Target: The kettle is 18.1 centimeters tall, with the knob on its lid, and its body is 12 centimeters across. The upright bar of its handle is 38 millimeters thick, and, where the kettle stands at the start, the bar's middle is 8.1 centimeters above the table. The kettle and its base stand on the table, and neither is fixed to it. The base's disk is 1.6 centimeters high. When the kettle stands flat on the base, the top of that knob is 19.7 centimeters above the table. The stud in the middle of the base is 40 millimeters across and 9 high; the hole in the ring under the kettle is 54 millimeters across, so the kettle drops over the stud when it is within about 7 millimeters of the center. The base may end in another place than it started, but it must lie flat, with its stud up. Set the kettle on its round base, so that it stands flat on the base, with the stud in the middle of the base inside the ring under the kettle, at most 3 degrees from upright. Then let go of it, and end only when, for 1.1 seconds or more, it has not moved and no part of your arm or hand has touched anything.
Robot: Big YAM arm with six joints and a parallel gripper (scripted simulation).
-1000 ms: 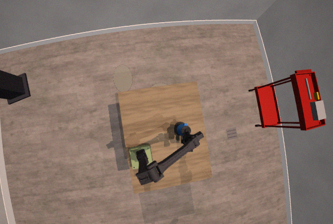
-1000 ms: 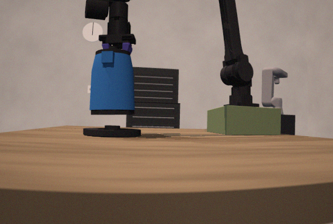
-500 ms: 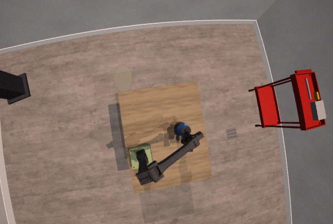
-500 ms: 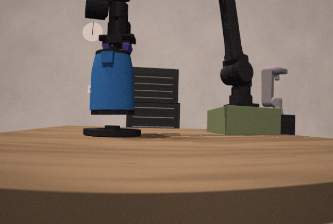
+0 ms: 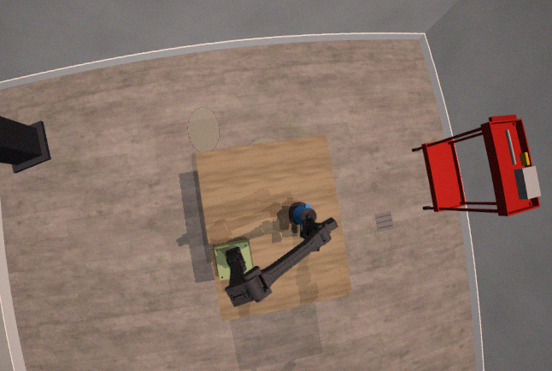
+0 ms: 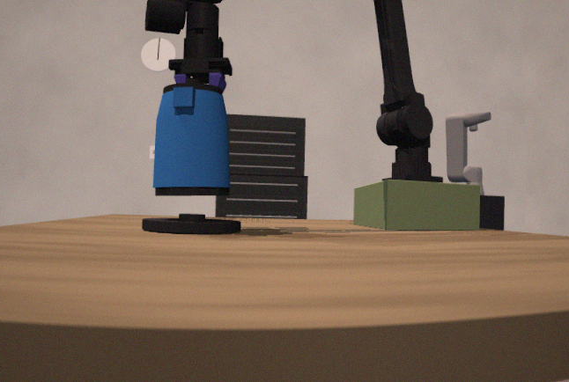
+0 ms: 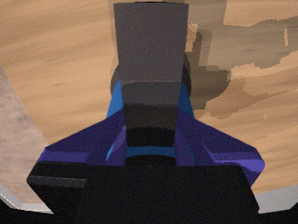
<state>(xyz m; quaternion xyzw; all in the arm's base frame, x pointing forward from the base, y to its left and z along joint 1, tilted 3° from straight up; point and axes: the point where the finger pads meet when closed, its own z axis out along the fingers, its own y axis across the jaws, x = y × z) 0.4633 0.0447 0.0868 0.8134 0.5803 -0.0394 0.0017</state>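
Now: the blue kettle 5 cm below my hand, 3 cm to the left of it and 1 cm ahead of it. Also, from my hand: round black base 18 cm below, 7 cm to the left, 2 cm ahead.
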